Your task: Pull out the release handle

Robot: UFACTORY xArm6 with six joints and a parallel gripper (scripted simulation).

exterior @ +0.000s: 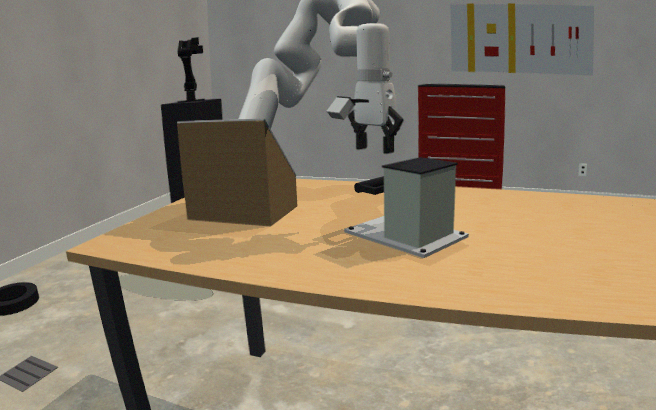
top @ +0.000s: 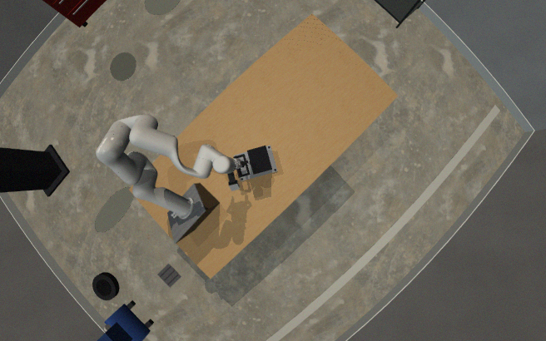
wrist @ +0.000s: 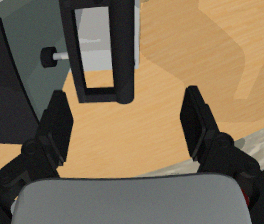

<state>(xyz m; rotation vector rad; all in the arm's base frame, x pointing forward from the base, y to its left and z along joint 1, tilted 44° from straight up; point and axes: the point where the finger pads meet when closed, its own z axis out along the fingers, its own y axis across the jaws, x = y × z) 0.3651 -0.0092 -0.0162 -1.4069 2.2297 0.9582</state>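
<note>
The black grip is 50 mm ahead of my hand, 20 mm to the right of it and 90 mm below it.
</note>
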